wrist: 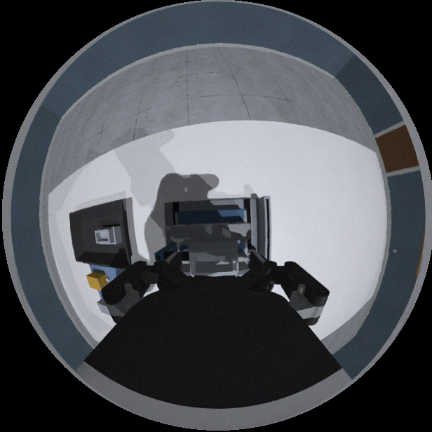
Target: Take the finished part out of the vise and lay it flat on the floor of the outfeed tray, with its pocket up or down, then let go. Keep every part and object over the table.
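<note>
The grey vise [207, 233] with blue parts stands at the centre of the wrist view. A grey block-shaped part [214, 252] shows at its near side, partly in shadow; its pocket and the grip of the jaws on it are not clear. My gripper [215, 259] is open, with its fingertips apart at the left and right of this part, and holds nothing. A dark tray [97, 257], which looks like the outfeed tray, is at the left. A small light-grey part [106, 235] with a pocket lies inside it.
A yellow block [96, 281] stands on a blue base beside the near side of the tray. A tall narrow grey panel [267, 225] stands along the right side of the vise. The white table top [320, 200] extends to the right, and its far edge meets the tiled floor.
</note>
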